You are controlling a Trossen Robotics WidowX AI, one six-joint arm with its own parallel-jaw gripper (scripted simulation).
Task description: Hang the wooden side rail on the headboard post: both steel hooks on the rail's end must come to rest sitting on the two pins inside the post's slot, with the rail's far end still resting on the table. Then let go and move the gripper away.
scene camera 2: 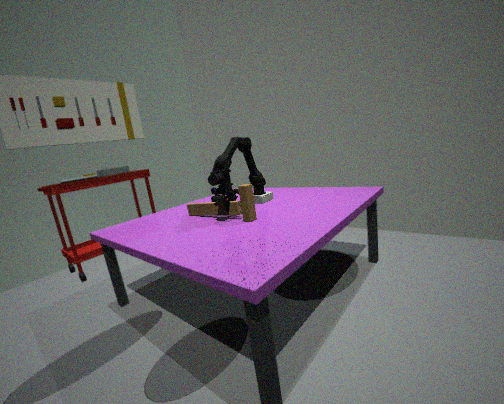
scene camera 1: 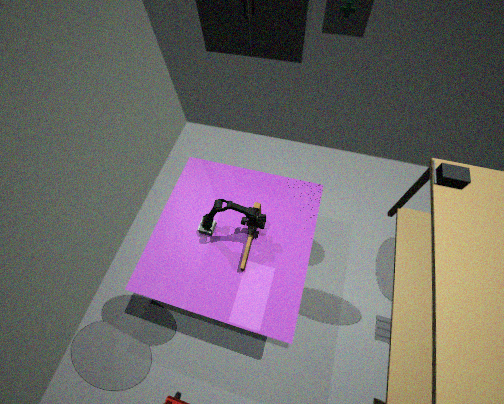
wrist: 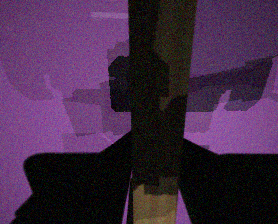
I see my gripper [wrist: 149,134] and a wooden side rail [wrist: 160,46].
